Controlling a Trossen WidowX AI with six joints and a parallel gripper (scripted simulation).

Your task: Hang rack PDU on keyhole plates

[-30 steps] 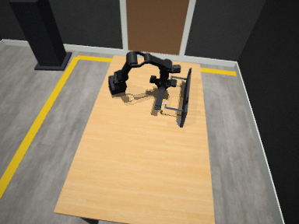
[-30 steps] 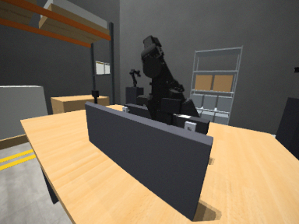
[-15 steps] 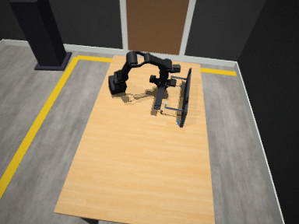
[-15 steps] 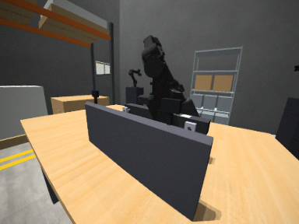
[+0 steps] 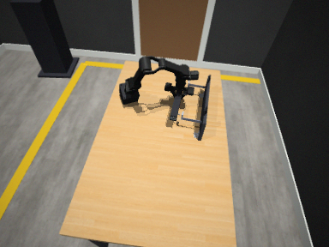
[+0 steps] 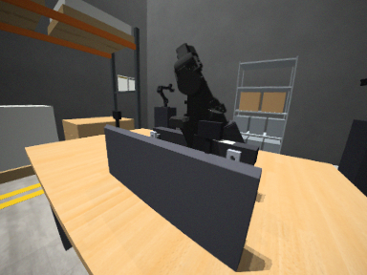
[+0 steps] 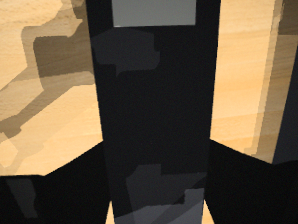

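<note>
Now: hand 20 mm to the left of the rack PDU and 10 mm above it. Round my hand: dark panel (180 mm ahead, 60 mm below, 40 mm to the right).
</note>
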